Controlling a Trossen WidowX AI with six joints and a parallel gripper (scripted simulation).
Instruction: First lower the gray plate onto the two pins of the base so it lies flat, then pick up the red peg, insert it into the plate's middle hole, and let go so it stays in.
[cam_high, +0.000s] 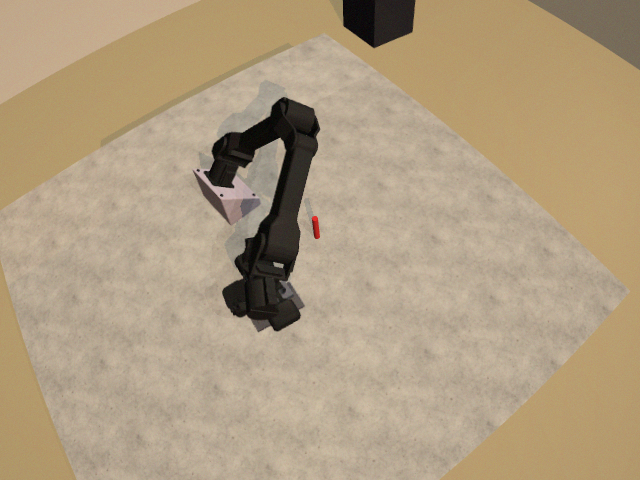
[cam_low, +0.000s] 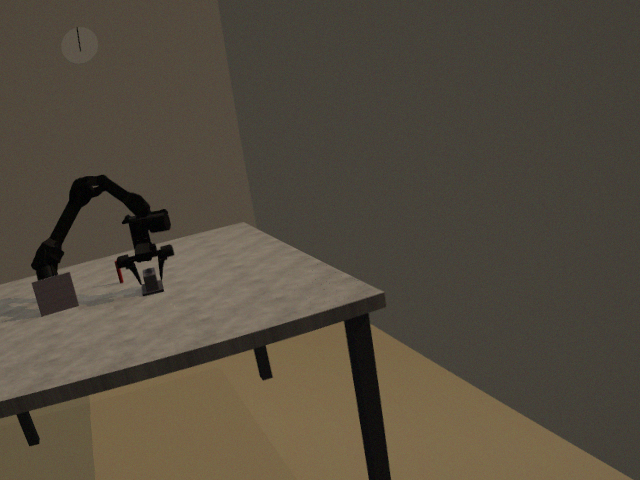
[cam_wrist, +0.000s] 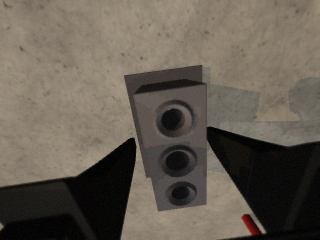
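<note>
The gray base lies 20 mm below my gripper tip. Also, from my gripper tip: gray plate 20 mm above; red peg 180 mm to the left, 100 mm behind, 20 mm above.
</note>
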